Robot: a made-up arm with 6 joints. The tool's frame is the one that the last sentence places. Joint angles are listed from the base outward.
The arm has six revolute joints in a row. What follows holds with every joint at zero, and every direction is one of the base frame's.
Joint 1 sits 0.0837 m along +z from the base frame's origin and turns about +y.
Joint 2 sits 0.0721 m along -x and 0.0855 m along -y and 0.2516 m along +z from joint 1 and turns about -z.
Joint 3 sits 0.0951 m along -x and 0.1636 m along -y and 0.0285 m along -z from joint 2 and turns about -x.
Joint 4 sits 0.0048 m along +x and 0.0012 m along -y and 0.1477 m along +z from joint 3 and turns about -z.
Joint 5 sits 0.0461 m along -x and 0.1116 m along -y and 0.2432 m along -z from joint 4 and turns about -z.
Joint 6 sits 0.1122 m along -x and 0.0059 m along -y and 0.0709 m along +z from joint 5 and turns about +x.
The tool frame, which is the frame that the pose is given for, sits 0.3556 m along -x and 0.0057 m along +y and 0.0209 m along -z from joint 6; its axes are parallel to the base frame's.
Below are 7 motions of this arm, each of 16 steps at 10 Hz.
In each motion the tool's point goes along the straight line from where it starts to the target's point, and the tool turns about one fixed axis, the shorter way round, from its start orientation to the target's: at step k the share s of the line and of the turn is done. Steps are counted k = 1, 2, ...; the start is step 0. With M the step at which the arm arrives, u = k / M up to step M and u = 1 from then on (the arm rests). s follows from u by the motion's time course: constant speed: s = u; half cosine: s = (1 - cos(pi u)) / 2; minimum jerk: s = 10 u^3 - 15 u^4 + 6 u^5.
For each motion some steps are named. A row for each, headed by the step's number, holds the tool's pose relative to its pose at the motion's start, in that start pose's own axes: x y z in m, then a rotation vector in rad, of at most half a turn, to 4 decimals.
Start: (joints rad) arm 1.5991 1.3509 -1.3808 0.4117 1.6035 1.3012
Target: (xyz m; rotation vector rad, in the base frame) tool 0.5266 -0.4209 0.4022 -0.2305 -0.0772 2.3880
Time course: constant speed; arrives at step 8
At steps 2, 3, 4, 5, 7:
2: -0.0086 0.0743 -0.0419 -0.3255 0.0523 -0.1389
3: -0.0128 0.1114 -0.0629 -0.4883 0.0784 -0.2083
4: -0.0171 0.1486 -0.0839 -0.6511 0.1045 -0.2777
5: -0.0214 0.1857 -0.1049 -0.8138 0.1306 -0.3471
7: -0.0300 0.2600 -0.1468 -1.1394 0.1829 -0.4860

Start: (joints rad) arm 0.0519 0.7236 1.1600 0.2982 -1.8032 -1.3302
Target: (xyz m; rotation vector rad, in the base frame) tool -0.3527 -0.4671 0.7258 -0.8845 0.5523 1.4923
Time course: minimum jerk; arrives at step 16
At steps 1, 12, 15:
1: 0.0002 0.0001 -0.0005 0.0010 -0.0010 0.0001
12: 0.0689 0.0540 -0.1851 0.4236 -0.3990 0.0408
15: 0.0767 0.0601 -0.2061 0.4714 -0.4441 0.0454

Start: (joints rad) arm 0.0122 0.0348 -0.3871 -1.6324 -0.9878 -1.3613
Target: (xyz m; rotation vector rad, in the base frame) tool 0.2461 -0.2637 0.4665 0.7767 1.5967 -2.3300
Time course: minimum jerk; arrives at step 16
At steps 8, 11, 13, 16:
8: 0.1303 -0.1128 -0.0821 0.1774 -0.1553 0.3954
11: 0.2136 -0.1850 -0.1346 0.2909 -0.2546 0.6485
13: 0.2478 -0.2146 -0.1561 0.3375 -0.2954 0.7523
16: 0.2605 -0.2256 -0.1641 0.3548 -0.3105 0.7908

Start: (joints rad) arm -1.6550 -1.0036 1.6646 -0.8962 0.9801 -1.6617
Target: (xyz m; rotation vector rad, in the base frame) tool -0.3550 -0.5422 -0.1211 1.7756 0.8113 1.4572
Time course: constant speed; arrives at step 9
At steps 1, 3, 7, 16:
1: 0.0072 -0.0016 -0.0055 0.0329 -0.0341 0.0012
3: 0.0215 -0.0048 -0.0164 0.0987 -0.1024 0.0035
7: 0.0502 -0.0113 -0.0382 0.2302 -0.2390 0.0082
16: 0.0645 -0.0145 -0.0491 0.2960 -0.3073 0.0105

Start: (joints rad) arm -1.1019 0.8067 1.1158 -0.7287 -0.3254 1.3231
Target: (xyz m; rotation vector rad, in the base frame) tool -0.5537 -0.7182 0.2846 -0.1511 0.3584 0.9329
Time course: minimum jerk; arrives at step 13
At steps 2, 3, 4, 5, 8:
2: 0.0123 -0.0061 0.0167 -0.0187 0.0247 0.0237
3: 0.0364 -0.0179 0.0494 -0.0552 0.0729 0.0699
4: 0.0749 -0.0369 0.1016 -0.1135 0.1501 0.1439
5: 0.1258 -0.0619 0.1707 -0.1906 0.2520 0.2416
8: 0.3062 -0.1507 0.4154 -0.4639 0.6134 0.5880

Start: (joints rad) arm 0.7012 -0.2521 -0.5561 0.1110 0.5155 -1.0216
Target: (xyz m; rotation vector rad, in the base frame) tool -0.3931 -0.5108 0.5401 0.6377 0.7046 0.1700
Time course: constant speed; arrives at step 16
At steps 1, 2, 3, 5, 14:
1: 0.0080 -0.0095 -0.0162 0.0589 -0.0247 0.0425
2: 0.0160 -0.0189 -0.0324 0.1179 -0.0493 0.0849
3: 0.0239 -0.0284 -0.0486 0.1768 -0.0740 0.1274
5: 0.0399 -0.0474 -0.0810 0.2946 -0.1234 0.2123
14: 0.1117 -0.1326 -0.2269 0.8250 -0.3454 0.5944

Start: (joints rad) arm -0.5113 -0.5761 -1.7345 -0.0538 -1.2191 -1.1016
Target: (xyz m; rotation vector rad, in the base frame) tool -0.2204 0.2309 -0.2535 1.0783 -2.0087 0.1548
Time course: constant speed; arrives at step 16
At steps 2, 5, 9, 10, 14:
2: 0.0149 0.0439 -0.0435 -0.0433 -0.0839 -0.0407
5: 0.0373 0.1098 -0.1087 -0.1082 -0.2099 -0.1017
9: 0.0672 0.1976 -0.1957 -0.1947 -0.3777 -0.1830
10: 0.0746 0.2195 -0.2175 -0.2164 -0.4197 -0.2034
14: 0.1045 0.3073 -0.3045 -0.3029 -0.5876 -0.2847

